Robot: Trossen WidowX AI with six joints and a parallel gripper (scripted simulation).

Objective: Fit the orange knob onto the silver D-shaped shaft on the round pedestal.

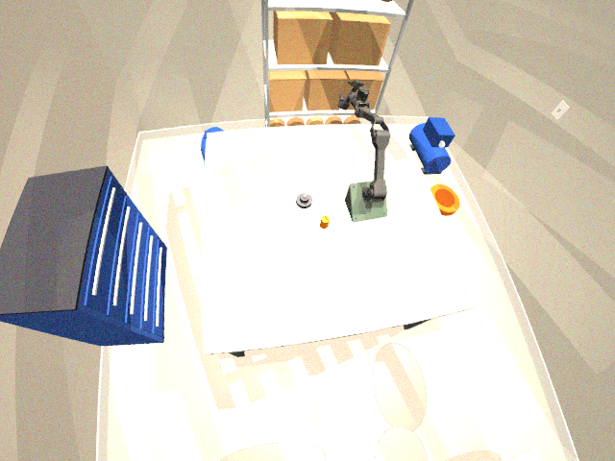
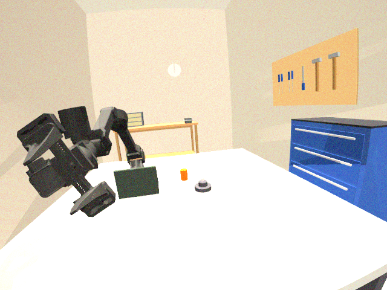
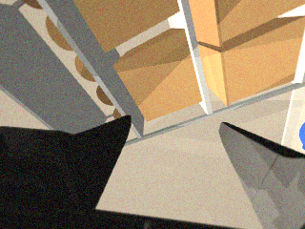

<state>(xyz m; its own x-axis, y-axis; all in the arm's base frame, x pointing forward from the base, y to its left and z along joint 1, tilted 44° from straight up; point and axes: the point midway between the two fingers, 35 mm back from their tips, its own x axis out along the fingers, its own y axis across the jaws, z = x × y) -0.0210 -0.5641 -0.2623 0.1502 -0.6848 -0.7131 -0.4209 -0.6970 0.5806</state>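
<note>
Right now my gripper tip is 710 mm to the right of the orange knob, 270 mm above it and 260 mm short of it. Round my gripper tip: round grey pedestal: 550 mm to the left, 330 mm ahead, 280 mm below.
</note>
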